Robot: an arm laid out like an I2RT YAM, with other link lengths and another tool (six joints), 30 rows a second.
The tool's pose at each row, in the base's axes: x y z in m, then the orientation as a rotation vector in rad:
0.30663, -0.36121, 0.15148, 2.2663, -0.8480, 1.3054
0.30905, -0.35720, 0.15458, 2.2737, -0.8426, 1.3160
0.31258, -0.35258, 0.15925, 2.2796, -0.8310, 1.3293
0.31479, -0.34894, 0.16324, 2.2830, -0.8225, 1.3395
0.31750, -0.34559, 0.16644, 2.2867, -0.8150, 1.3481
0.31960, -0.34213, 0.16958, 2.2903, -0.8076, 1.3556
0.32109, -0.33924, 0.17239, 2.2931, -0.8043, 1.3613
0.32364, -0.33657, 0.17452, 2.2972, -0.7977, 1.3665
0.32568, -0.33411, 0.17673, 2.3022, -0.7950, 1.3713
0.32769, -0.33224, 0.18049, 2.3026, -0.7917, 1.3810
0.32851, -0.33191, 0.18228, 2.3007, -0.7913, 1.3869
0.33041, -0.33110, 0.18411, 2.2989, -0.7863, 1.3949
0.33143, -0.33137, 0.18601, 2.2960, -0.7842, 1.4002
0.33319, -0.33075, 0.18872, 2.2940, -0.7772, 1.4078
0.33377, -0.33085, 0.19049, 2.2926, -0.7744, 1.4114
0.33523, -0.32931, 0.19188, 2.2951, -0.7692, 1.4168
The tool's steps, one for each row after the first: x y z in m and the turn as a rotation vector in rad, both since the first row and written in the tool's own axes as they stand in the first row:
0.00239, -0.00449, -0.00238, 0.0118, 0.0019, 0.0006
0.00639, -0.01013, -0.00518, 0.0248, 0.0071, -0.0023
0.00959, -0.01417, -0.00791, 0.0339, 0.0116, -0.0043
0.01239, -0.01837, -0.00975, 0.0423, 0.0150, -0.0062
0.01486, -0.02223, -0.01202, 0.0500, 0.0179, -0.0083
0.01699, -0.02528, -0.01418, 0.0556, 0.0196, -0.0083
0.01900, -0.02890, -0.01520, 0.0623, 0.0210, -0.0105
0.02095, -0.03202, -0.01646, 0.0689, 0.0209, -0.0101
0.02442, -0.03463, -0.01814, 0.0750, 0.0256, -0.0090
0.02619, -0.03536, -0.01869, 0.0770, 0.0293, -0.0075
0.02827, -0.03717, -0.01887, 0.0809, 0.0348, -0.0084
0.03039, -0.03760, -0.01899, 0.0821, 0.0392, -0.0084
0.03324, -0.03914, -0.01957, 0.0859, 0.0450, -0.0108
0.03503, -0.03940, -0.02001, 0.0873, 0.0480, -0.0117
0.03633, -0.04147, -0.02068, 0.0928, 0.0500, -0.0130

